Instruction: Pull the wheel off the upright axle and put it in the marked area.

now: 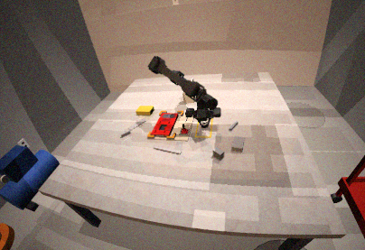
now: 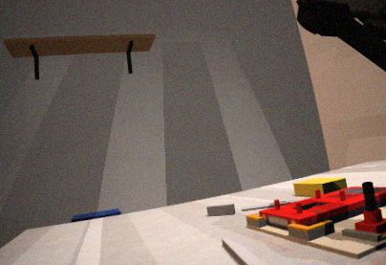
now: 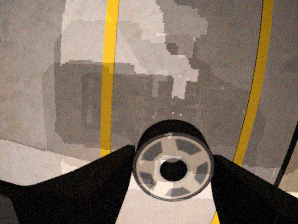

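Now: gripper tip right at the wheel. From my gripper tip the other things lie so: yellow block: 15 cm behind, 42 cm to the right, 1 cm above; black axle: 6 cm ahead, 10 cm to the right, 3 cm above.
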